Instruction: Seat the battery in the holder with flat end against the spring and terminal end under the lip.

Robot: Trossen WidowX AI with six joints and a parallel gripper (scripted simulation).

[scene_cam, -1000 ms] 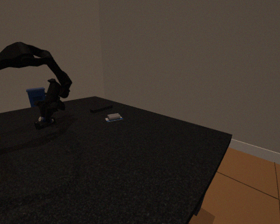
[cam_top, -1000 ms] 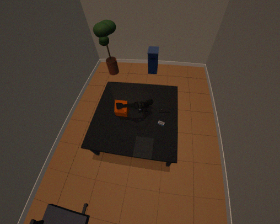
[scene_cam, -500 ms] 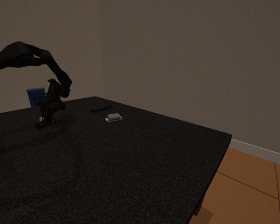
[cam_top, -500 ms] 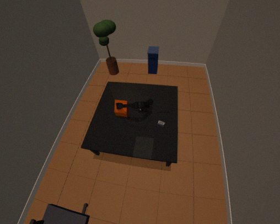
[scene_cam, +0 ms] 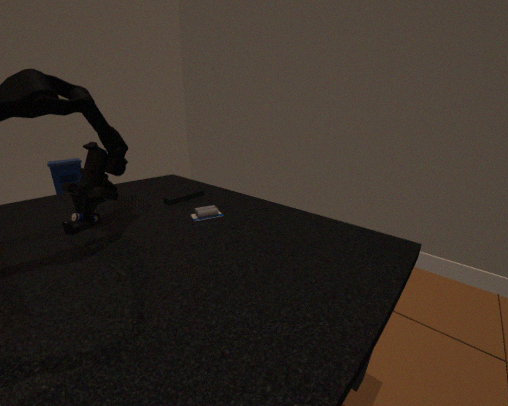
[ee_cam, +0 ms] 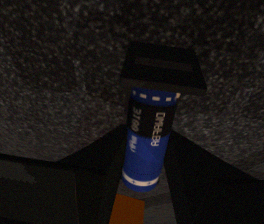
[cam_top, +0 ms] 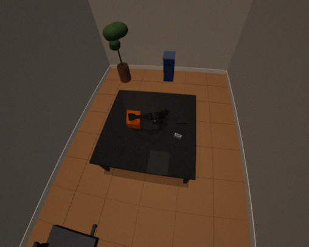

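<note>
Now: the battery 10 mm ahead of my gripper tip and 10 mm above it.
</note>
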